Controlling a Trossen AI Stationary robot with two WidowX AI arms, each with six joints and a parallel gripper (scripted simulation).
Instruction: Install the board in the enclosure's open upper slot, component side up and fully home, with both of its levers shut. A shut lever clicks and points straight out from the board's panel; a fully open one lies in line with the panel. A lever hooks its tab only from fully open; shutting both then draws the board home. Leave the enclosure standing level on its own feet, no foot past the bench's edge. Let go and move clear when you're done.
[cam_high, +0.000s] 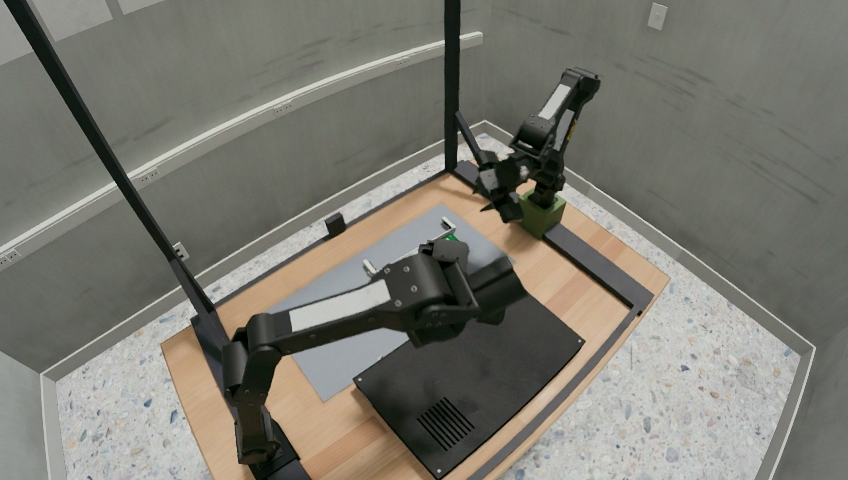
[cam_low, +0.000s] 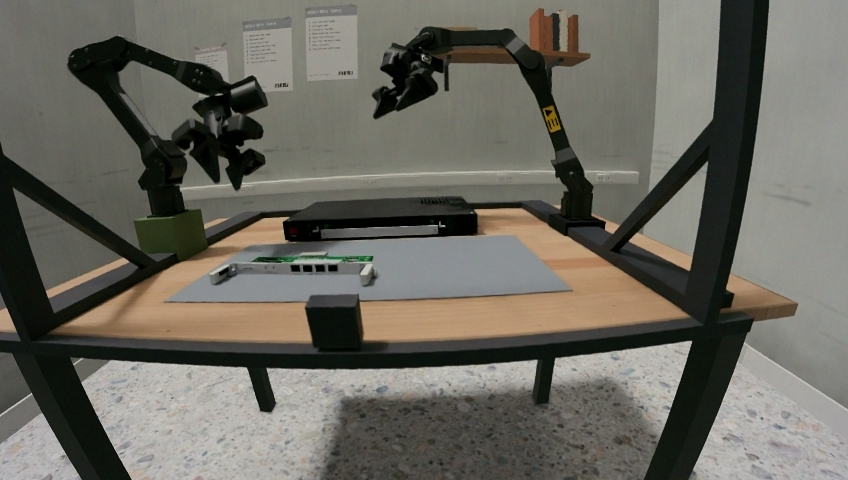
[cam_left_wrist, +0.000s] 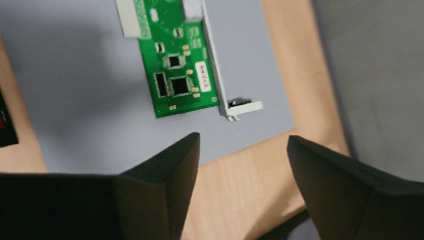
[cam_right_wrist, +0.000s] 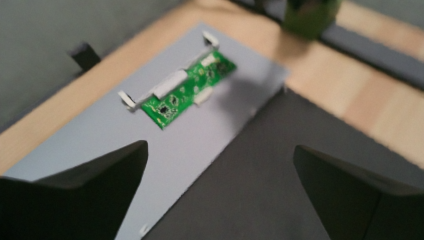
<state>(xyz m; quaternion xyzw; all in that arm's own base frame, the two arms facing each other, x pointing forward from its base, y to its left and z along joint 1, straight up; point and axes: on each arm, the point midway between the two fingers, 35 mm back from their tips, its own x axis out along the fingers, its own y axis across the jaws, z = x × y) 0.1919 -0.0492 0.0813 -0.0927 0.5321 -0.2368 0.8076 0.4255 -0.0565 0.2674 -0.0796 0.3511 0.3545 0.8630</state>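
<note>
The green board is 10 cm behind my left hand, 14 cm to the right of it and 16 cm below it. Round my left hand: grey mat: 7 cm behind, 27 cm to the right, 18 cm below; black enclosure: 21 cm ahead, 29 cm to the right, 14 cm below.
</note>
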